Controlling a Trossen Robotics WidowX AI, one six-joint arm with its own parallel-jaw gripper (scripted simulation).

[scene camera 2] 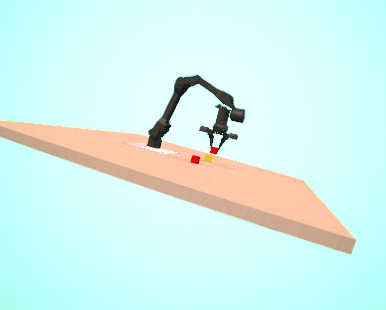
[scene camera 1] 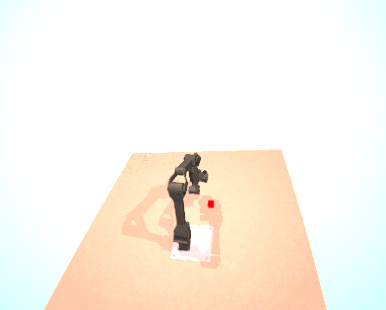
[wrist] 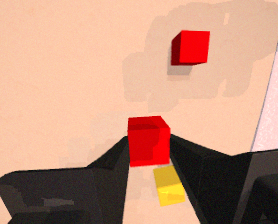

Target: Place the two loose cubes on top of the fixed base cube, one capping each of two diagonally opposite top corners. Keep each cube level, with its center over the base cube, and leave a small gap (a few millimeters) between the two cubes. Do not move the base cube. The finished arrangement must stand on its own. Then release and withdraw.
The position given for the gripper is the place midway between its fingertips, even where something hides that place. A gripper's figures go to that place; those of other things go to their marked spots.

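Gripper (wrist: pixel 147 139), 11 cm from the lens. Red cube (wrist: pixel 149 137), 9 cm from the lens. Another red cube (wrist: pixel 188 48), 16 cm from the lens. Yellow base cube (wrist: pixel 170 189), 22 cm from the lens.
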